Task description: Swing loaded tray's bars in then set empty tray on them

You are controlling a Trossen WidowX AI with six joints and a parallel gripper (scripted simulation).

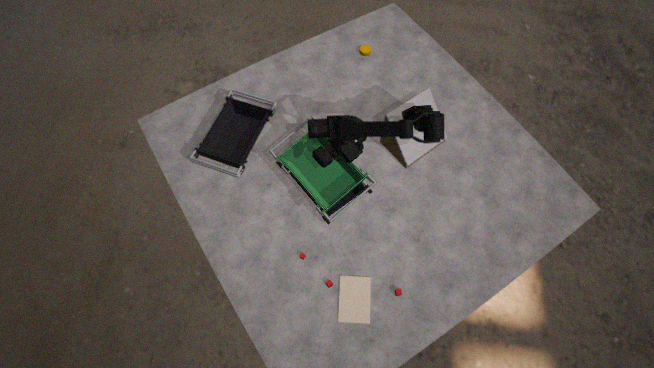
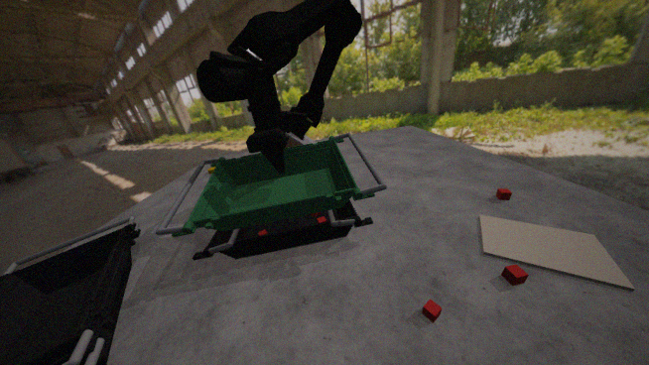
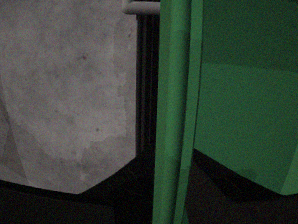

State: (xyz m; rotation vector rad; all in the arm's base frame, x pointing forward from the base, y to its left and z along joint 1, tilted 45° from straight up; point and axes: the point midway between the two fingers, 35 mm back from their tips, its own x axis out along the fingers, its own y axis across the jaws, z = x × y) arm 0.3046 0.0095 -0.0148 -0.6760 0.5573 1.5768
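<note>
Now: the green tray 80 mm ahead of my gripper tip, 10 mm to the left of it and 20 mm above it. The rest, counted from my gripper tip: yellow disc (440 mm behind, 450 mm to the right, 100 mm below); beige card (200 mm ahead, 410 mm to the left, 110 mm below).
</note>
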